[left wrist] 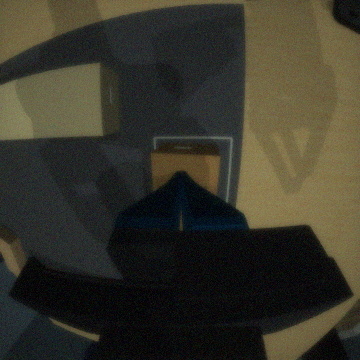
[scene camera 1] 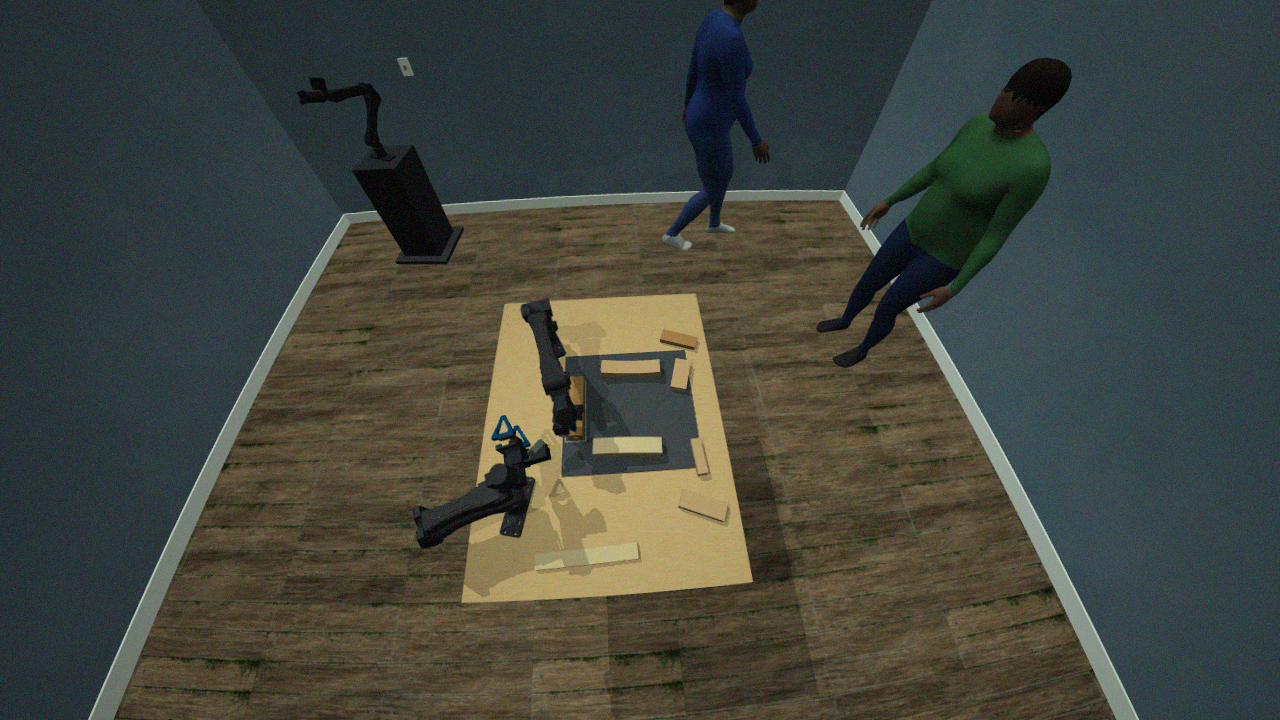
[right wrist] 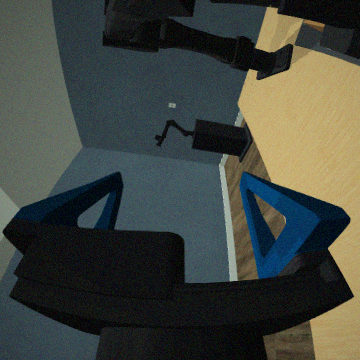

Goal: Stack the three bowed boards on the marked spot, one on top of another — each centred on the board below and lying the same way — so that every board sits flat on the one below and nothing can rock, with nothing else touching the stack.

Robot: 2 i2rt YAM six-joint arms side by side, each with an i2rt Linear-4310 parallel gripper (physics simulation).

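Frame: origin at the left arm's base, x left, y ahead, z down, level; centimetres.
Seen in the pictures: left gripper, fingertip midpoint: (left wrist: 180, 177) (scene camera 1: 575, 430); right gripper, fingertip midpoint: (scene camera 1: 509, 420) (right wrist: 180, 178); left arm's base, origin of the base link: (right wrist: 272, 64); right arm's base, origin of the base link: (scene camera 1: 518, 505).
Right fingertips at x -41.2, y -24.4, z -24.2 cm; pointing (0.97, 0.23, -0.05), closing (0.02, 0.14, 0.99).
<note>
Pixels of each thing's top centre, then the offset from my right fingertips to it. "spot": a spot on its surface instead. Level surfaces: height alone.
- orange-brown board, middle of its top: (left wrist: 177, 286) (scene camera 1: 575, 403) dy +21.5, dx +4.7, dz +16.7 cm
- white outline, surface spot: (left wrist: 230, 170) spot: dy +13.8, dx -1.5, dz +23.6 cm
- light tan bowed board, middle of its top: (scene camera 1: 631, 365) dy +47.8, dx +10.6, dz +19.0 cm
- pale yellow board, middle of its top: (scene camera 1: 628, 444) dy +31.6, dx -17.8, dz +18.5 cm
- dark mat, its level: dz +23.6 cm
- wooden table, its level: dz +24.2 cm
- orange block, middle of its top: (scene camera 1: 678, 338) dy +72.9, dx +15.0, dz +21.9 cm
- long pale plank, middle of its top: (scene camera 1: 586, 556) dy +3.6, dx -43.1, dz +22.6 cm
An orange-brown board (scene camera 1: 579, 391) (left wrist: 185, 162) lies lengthwise within the white outline (left wrist: 230, 170) at the mat's left edge in the scene view; whether it is one layer cannot be told. A light tan bowed board (scene camera 1: 631, 367) lies crosswise near the mat's far edge. A pale yellow board (scene camera 1: 626, 445) (left wrist: 55, 105) lies crosswise near its front edge. My left gripper (scene camera 1: 564, 430) (left wrist: 180, 177) is shut and empty, its tips over the orange-brown board; the gap or contact beneath cannot be told. My right gripper (scene camera 1: 511, 424) (right wrist: 180, 178) is wide open and empty, left of the mat.
The dark mat (scene camera 1: 640, 407) lies on the wooden table (scene camera 1: 626, 528). A tan block (scene camera 1: 680, 373) and another block (scene camera 1: 699, 455) stand at its right edge. An orange block (scene camera 1: 678, 339), a tan block (scene camera 1: 703, 505) and a long pale plank (scene camera 1: 587, 556) lie beyond it. Two people stand behind.
</note>
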